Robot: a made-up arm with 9 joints. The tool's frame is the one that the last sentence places.
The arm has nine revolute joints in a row. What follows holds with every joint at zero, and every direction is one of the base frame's. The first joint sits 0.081 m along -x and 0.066 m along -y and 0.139 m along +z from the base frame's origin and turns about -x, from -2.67 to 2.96 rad. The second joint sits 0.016 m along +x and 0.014 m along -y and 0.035 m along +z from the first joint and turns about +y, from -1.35 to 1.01 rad. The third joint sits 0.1 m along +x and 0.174 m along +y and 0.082 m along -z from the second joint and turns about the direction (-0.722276, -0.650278, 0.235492), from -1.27 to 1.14 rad. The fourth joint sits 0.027 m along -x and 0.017 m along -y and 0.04 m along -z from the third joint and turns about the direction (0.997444, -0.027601, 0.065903), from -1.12 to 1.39 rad. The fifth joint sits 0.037 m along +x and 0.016 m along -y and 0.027 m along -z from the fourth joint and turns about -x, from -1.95 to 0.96 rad. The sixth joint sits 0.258 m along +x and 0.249 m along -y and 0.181 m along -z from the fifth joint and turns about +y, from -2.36 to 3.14 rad. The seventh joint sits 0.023 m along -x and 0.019 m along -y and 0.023 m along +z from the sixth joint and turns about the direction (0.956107, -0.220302, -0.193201), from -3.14 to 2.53 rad. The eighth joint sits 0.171 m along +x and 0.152 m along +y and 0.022 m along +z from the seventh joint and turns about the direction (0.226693, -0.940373, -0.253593), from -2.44 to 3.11 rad. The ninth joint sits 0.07 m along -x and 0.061 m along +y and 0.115 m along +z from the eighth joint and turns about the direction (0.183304, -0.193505, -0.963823), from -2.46 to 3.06 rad. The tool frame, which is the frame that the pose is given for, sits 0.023 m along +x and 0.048 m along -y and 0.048 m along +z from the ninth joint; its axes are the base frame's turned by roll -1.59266, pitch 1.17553 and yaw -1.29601 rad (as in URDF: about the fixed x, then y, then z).
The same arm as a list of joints. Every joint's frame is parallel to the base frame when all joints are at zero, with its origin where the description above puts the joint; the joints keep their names.
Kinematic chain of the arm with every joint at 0, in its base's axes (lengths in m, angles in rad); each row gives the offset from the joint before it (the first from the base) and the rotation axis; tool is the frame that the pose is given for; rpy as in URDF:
joint 1: xyz -0.081 -0.066 0.139 axis -x
joint 2: xyz 0.016 -0.014 0.035 axis +y
joint 3: xyz 0.1 0.174 -0.082 axis -0.722276 -0.650278 0.235492
joint 4: xyz -0.027 -0.017 -0.04 axis 0.997444 -0.027601 0.065903
joint 5: xyz 0.037 -0.016 -0.027 axis -x
joint 6: xyz 0.258 -0.249 -0.181 axis +y
joint 7: xyz -0.023 -0.019 0.023 axis 0.956107 -0.220302 -0.193201
joint 8: xyz 0.171 0.152 0.022 axis 0.226693 -0.940373 -0.253593
joint 9: xyz -0.07 0.061 0.115 axis 0.183304 -0.193505 -0.963823
tool: xyz 0.023 -0.048 0.048 rpy -1.5927 1.1755 -1.296
Joint limits (rad, base to tool): -2.67..2.96 -1.35..1.01 -1.27..1.14 -1.12..1.39 -1.95..0.96 -2.36..3.14 -3.14..2.53 -2.44..3.11 -2.46..3.06

